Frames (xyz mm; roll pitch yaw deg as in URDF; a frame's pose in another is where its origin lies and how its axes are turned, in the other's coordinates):
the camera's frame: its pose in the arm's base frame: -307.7 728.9 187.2 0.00 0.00 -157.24
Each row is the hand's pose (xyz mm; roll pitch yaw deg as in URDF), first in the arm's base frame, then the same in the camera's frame.
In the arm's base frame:
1: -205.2 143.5 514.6 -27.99 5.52 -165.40
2: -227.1 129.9 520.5 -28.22 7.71 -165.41
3: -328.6 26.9 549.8 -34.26 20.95 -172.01
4: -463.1 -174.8 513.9 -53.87 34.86 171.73
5: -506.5 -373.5 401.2 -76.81 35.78 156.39
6: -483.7 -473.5 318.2 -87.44 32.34 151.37
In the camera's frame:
1: 132.0 579.5 327.4 -27.99 5.52 -8.16
2: 157.4 583.5 333.3 -28.22 7.71 -8.17
3: 290.9 639.3 362.6 -34.26 20.95 -14.77
4: 492.9 773.2 326.7 -53.87 34.86 -31.03
5: 609.8 939.6 214.0 -76.81 35.78 -46.37
6: 627.5 1040.7 131.0 -87.44 32.34 -51.39

